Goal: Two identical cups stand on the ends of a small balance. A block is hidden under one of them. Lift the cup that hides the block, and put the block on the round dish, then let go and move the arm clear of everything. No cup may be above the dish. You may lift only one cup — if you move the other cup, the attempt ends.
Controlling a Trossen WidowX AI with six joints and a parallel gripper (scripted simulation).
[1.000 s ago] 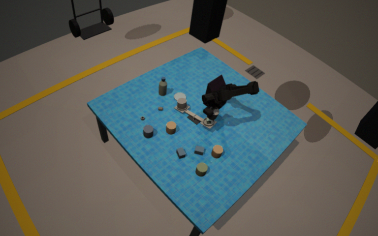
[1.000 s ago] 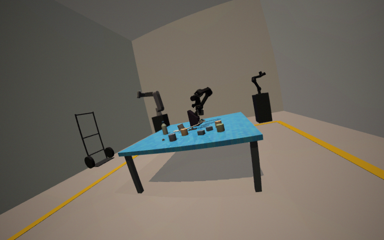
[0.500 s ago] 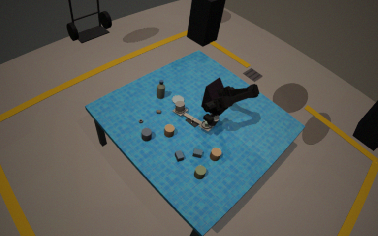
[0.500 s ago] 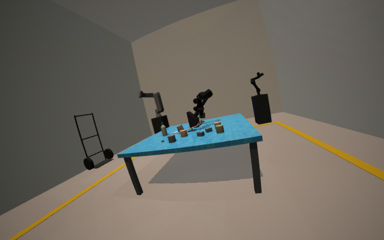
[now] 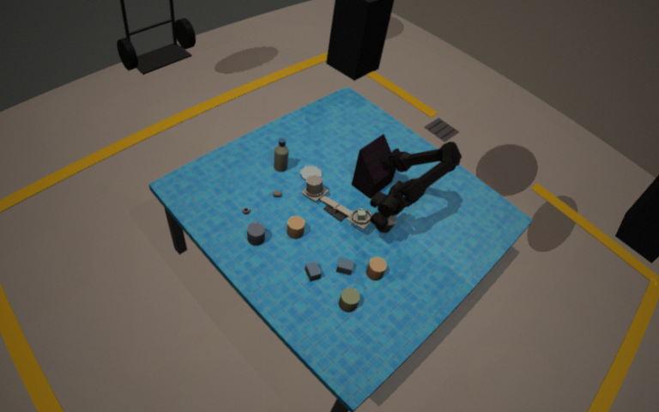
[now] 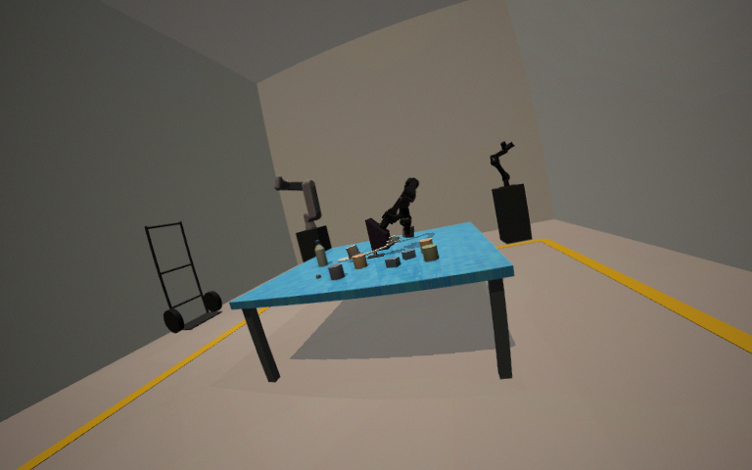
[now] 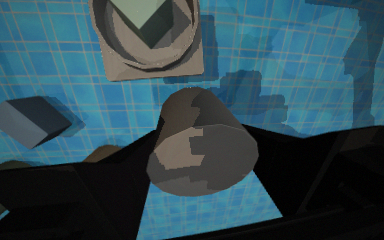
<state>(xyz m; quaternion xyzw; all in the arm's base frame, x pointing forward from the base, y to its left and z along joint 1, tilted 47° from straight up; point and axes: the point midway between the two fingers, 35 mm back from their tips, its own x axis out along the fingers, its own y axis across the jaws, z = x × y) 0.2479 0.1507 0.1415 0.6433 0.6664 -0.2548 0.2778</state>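
Right now the small pale green block is 4 cm ahead of my gripper tip, 10 cm to the right of it and 1 cm below it. The rest, counted from my gripper tip: olive cylinder (32 cm ahead, 12 cm to the left, 6 cm below); then small balance (5 cm ahead, 22 cm to the right, 7 cm below); then grey cup (2 cm to the left, 1 cm above).
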